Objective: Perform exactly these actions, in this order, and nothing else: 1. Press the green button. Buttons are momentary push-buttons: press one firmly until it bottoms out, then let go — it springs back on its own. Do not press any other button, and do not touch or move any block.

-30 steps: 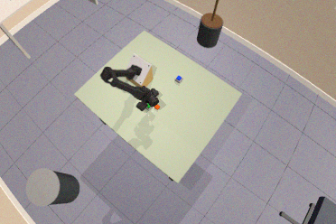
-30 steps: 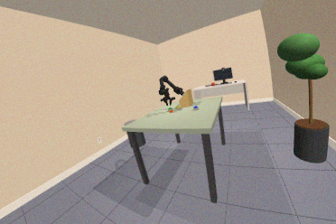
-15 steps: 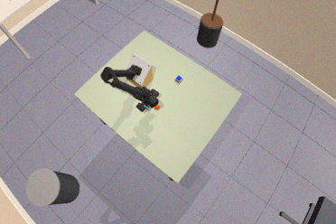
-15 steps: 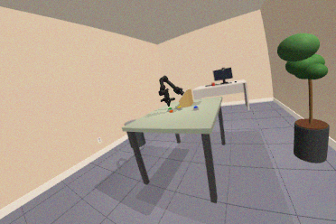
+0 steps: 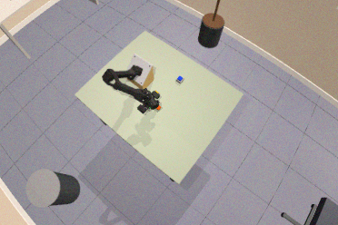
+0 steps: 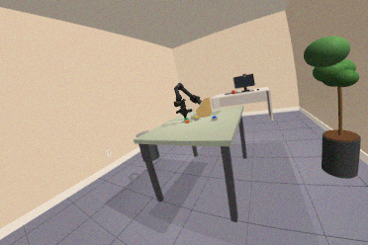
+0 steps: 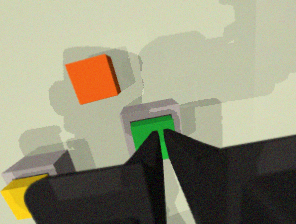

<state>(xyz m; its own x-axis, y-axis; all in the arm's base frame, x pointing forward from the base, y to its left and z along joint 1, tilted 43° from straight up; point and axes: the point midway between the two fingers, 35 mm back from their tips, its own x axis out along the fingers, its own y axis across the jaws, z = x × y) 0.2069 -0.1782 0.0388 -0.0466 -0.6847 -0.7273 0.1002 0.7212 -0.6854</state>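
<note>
Now: gripper tip 5 cm short of the orange block, 4 cm to the right of it and 3 cm above it. The rest, counted from my gripper tip: blue button (6 cm ahead, 34 cm to the left); yellow button (3 cm behind, 12 cm to the left).
</note>
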